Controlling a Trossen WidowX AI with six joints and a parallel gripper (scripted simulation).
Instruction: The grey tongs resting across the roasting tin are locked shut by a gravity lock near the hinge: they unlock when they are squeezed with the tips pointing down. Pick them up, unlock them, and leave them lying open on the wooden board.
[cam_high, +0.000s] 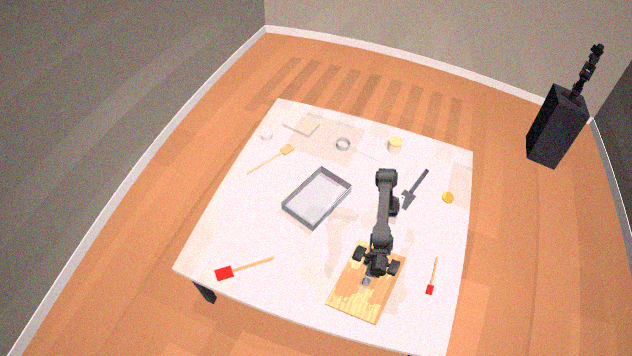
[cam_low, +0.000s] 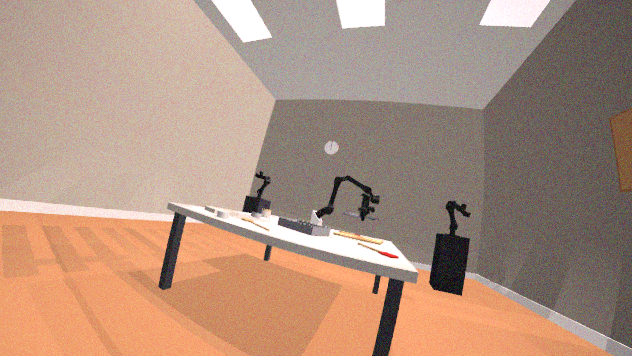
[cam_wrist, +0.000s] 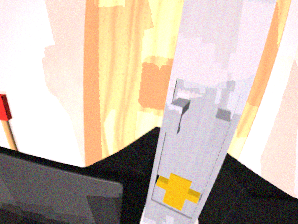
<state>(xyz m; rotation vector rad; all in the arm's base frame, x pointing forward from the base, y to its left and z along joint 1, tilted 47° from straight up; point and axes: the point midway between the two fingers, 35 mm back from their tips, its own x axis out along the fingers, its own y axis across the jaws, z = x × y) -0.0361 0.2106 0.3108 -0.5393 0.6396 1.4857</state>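
Now: the wooden board 13 cm below my gripper tip. Round my gripper tip: red spatula (54 cm ahead, 18 cm to the left, 14 cm below); grey roasting tin (38 cm ahead, 32 cm to the right, 11 cm below); yellow lock piece (4 cm above).
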